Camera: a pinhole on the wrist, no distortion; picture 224 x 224 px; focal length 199.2 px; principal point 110.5 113.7 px. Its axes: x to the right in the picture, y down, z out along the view. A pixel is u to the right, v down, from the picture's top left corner.
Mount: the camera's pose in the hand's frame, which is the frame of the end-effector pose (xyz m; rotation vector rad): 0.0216 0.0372 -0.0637 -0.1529 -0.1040 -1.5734
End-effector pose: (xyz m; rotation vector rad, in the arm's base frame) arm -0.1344 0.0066 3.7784 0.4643 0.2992 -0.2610
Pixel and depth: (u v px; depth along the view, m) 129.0 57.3 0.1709
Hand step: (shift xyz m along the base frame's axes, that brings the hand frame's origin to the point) 0.0199 -0.0049 0.1199
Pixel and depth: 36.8 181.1 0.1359
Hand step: 0.1139 0.0520 0.0705
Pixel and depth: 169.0 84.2 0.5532
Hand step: 0.0632 -0.2622 0.4371
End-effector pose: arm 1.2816 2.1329 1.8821 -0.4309 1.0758 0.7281
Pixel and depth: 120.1 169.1 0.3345
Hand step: 0.1504 0.2633 0.0025
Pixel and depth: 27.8 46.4 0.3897
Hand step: -0.0253 0.3419 0.2218
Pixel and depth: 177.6 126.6 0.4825
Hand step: 0.3296 0.2718 0.1248
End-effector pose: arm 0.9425 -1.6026 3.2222 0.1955 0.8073 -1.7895
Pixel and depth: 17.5 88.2 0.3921
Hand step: 0.3313 -0.2117 0.1099
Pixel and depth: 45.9 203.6 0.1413
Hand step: 0.0761 -0.1269 -0.0398
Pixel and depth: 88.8 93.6 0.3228
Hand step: 0.1742 -0.1711 0.1356
